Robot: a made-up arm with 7 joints. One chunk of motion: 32 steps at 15 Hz.
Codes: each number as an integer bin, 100 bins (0 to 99) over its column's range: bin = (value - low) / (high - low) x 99, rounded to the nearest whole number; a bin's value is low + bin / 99 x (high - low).
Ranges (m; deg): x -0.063..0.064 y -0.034..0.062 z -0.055..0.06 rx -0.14..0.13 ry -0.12..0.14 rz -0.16..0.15
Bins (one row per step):
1: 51 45 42 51 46 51
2: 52 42 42 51 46 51
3: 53 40 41 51 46 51
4: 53 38 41 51 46 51
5: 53 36 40 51 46 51
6: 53 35 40 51 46 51
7: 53 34 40 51 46 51
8: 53 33 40 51 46 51
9: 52 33 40 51 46 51
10: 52 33 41 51 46 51
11: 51 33 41 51 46 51
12: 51 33 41 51 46 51
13: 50 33 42 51 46 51
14: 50 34 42 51 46 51
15: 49 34 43 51 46 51
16: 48 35 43 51 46 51
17: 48 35 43 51 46 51
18: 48 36 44 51 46 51
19: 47 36 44 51 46 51
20: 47 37 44 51 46 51
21: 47 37 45 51 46 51
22: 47 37 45 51 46 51
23: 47 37 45 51 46 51
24: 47 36 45 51 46 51
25: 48 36 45 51 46 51
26: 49 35 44 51 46 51
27: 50 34 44 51 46 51
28: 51 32 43 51 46 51
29: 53 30 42 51 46 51
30: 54 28 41 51 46 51
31: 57 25 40 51 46 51
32: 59 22 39 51 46 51
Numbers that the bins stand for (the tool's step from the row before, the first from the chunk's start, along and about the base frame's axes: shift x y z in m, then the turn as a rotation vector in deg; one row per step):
1: 0.00242 0.00964 -0.00621 -0.001 0.001 0.000
2: 0.00371 0.00673 -0.00621 -0.001 0.001 0.000
3: 0.00499 0.00479 -0.00737 -0.001 0.001 0.000
4: 0.00499 0.00285 -0.00737 -0.001 0.001 0.000
5: 0.00499 0.00091 -0.00854 -0.001 0.001 0.000
6: 0.00499 -0.00006 -0.00854 -0.001 0.001 0.000
7: 0.00499 -0.00103 -0.00854 -0.001 0.001 0.000
8: 0.00499 -0.00200 -0.00854 -0.001 0.001 0.000
9: 0.00371 -0.00200 -0.00854 -0.001 0.001 0.000
10: 0.00371 -0.00200 -0.00737 -0.001 0.001 0.000
11: 0.00242 -0.00200 -0.00737 -0.001 0.001 0.000
12: 0.00242 -0.00200 -0.00737 -0.001 0.001 0.000
13: 0.00114 -0.00200 -0.00621 -0.001 0.001 0.000
14: 0.00114 -0.00103 -0.00621 -0.001 0.001 0.000
15: -0.00014 -0.00103 -0.00505 -0.001 0.001 0.000
16: -0.00142 -0.00006 -0.00505 -0.001 0.001 0.000
17: -0.00142 -0.00006 -0.00505 -0.001 0.001 0.000
18: -0.00142 0.00091 -0.00389 -0.001 0.001 0.000
19: -0.00271 0.00091 -0.00389 -0.001 0.001 0.000
20: -0.00271 0.00188 -0.00389 -0.001 0.001 0.000
21: -0.00271 0.00188 -0.00273 -0.001 0.001 0.000
22: -0.00271 0.00188 -0.00273 -0.001 0.001 0.000
23: -0.00271 0.00188 -0.00273 -0.001 0.001 0.000
24: -0.00271 0.00091 -0.00273 -0.001 0.001 0.000
25: -0.00142 0.00091 -0.00273 -0.001 0.001 0.000
26: -0.00014 -0.00006 -0.00389 -0.001 0.001 0.000
27: 0.00114 -0.00103 -0.00389 -0.001 0.001 0.000
28: 0.00242 -0.00297 -0.00505 -0.001 0.001 0.000
29: 0.00499 -0.00491 -0.00621 -0.001 0.001 0.000
30: 0.00627 -0.00685 -0.00737 -0.001 0.001 0.000
31: 0.01012 -0.00976 -0.00854 -0.001 0.001 0.000
32: 0.01269 -0.01267 -0.00970 -0.001 0.001 0.000

